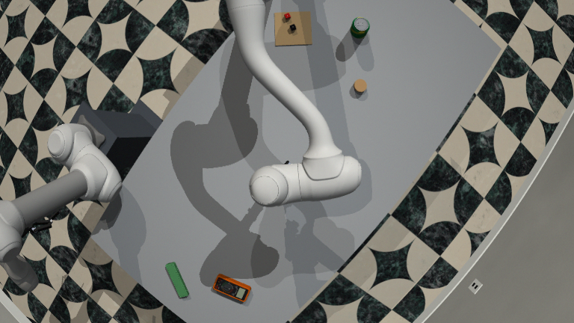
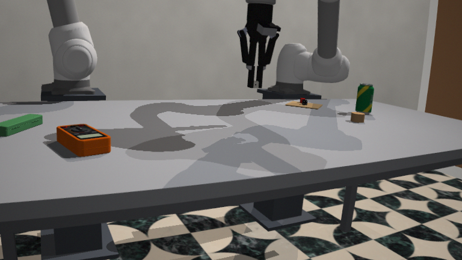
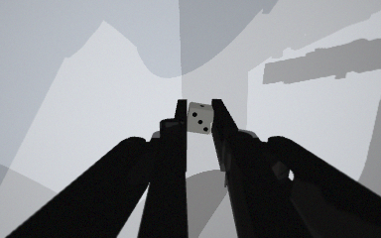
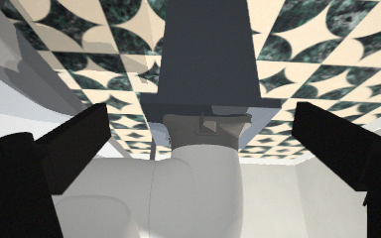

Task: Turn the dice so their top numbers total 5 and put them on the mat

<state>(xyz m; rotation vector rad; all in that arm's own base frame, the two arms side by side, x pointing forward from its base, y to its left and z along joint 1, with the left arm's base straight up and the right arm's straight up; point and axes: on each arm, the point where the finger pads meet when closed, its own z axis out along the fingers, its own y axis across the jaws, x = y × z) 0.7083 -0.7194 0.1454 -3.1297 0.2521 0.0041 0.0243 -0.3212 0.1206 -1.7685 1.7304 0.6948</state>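
Observation:
Right now the tan mat is 44 cm to the left of my left hand, 31 cm behind it and 14 cm below it. Also, from my left hand: red die (47 cm to the left, 36 cm behind, 13 cm below); green block (65 cm to the right, 13 cm below, 4 cm behind); wooden cylinder (43 cm to the left, 13 cm below, 3 cm ahead).

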